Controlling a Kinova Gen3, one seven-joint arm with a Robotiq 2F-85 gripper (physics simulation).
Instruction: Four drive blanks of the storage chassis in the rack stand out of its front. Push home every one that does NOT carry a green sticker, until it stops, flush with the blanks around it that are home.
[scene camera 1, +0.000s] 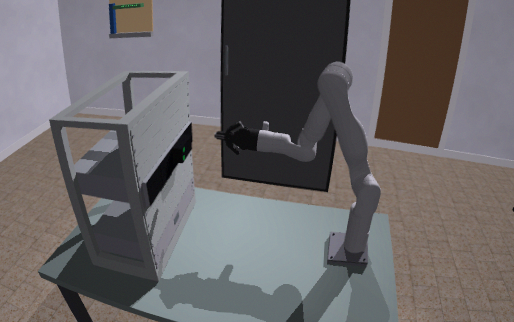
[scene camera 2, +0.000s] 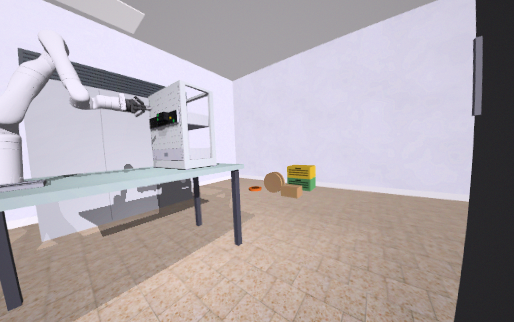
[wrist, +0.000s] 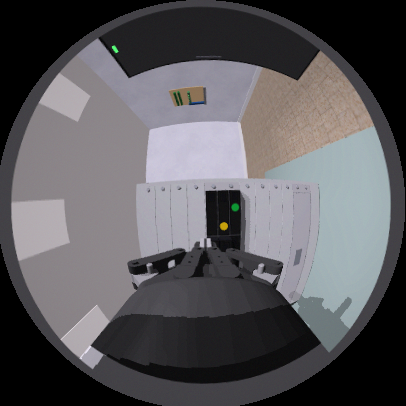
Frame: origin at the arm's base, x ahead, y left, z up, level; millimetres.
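Seen in the pictures: gripper, fingertip midpoint: (scene camera 1: 214, 134) (scene camera 2: 151, 108) (wrist: 204, 244); arm's base, origin of the base link: (scene camera 1: 354, 244) (scene camera 2: 5, 183).
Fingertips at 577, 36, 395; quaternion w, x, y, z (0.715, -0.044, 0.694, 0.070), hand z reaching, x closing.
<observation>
Offsets run from my fingertips to a thing's top centre, as dx, dy, dz. "*": to the spot under its first point. Level surfaces: height alone.
The black storage chassis (scene camera 1: 159, 182) (scene camera 2: 154, 123) (wrist: 212, 212) sits across the grey rack front. A green sticker {+126, -27, -61} (wrist: 235, 207) and a yellow sticker {+118, +17, -32} (wrist: 223, 226) show on different rows of blanks in the wrist view. In scene camera 1, green marks {* +63, +123, -15} (scene camera 1: 183, 150) show near the chassis's far end, where a dark part stands out. Scene camera 2 shows a yellow mark {* +118, +15, -48} (scene camera 2: 170, 118) between green ones. My gripper (scene camera 1: 218, 135) (scene camera 2: 148, 107) (wrist: 204, 244) is shut and empty, in front of the rack and apart from it. Its fingers and body hide part of the chassis; how far each blank stands out is unclear.
The open-sided rack (scene camera 1: 90, 122) (scene camera 2: 183, 130) stands on the pale table {dz -421} (scene camera 1: 250, 225) (scene camera 2: 100, 181). The arm's base (scene camera 1: 347, 248) is bolted at the opposite end. A dark door (scene camera 1: 280, 95) stands behind. Crates (scene camera 2: 301, 172) and a carton (scene camera 2: 291, 191) lie on the floor beyond the table.
</observation>
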